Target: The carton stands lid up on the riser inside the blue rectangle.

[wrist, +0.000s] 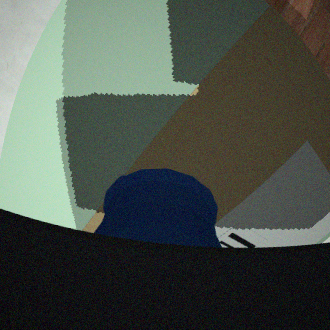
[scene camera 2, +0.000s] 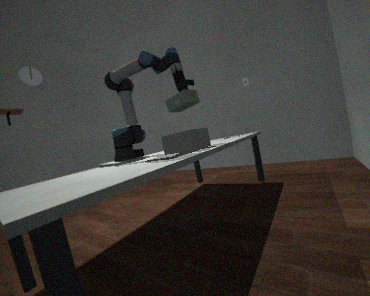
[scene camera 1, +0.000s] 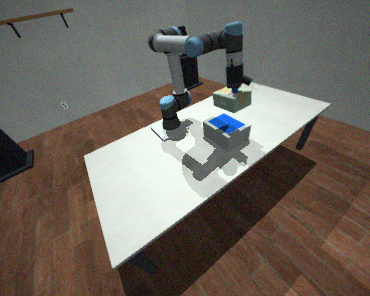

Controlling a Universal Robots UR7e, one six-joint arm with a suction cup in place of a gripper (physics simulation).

Note:
My suction cup holds a carton, clear of everything else. The table carries a riser.

